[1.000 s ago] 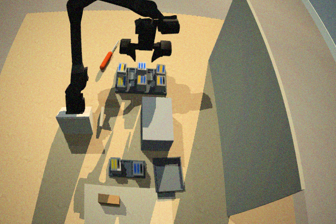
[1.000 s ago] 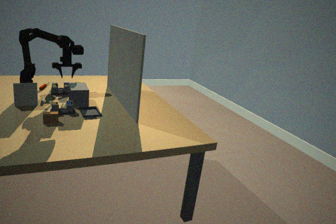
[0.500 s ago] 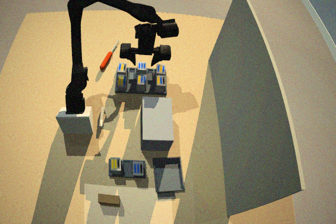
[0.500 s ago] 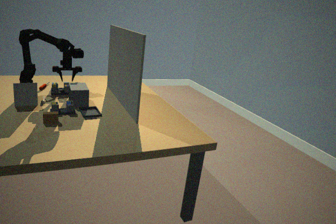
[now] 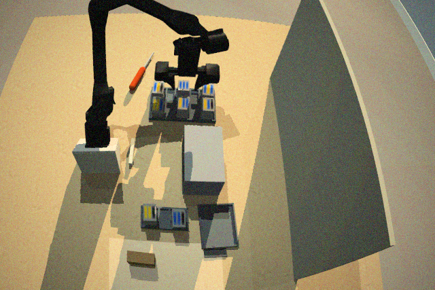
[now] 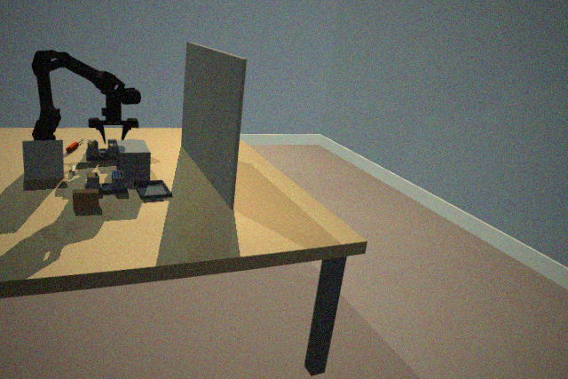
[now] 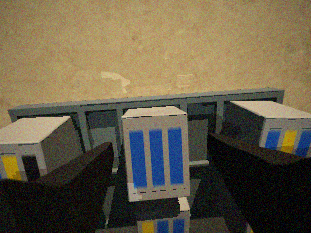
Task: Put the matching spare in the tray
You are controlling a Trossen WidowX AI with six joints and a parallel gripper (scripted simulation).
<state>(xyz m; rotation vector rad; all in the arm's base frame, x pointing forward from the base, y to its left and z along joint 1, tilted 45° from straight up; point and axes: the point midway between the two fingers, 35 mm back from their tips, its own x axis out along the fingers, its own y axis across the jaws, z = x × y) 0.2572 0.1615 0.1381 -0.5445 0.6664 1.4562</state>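
Now: gripper tip 6 cm short of the dark tray, 42 cm to the left of it and 3 cm above it. The rest, counted from my gripper tip: grey mounted unit: 3 cm ahead, 24 cm to the right, 1 cm above; dark holder: 8 cm behind, 40 cm to the right, 3 cm below; tall grey panel: 28 cm ahead, 27 cm to the right, 19 cm above.
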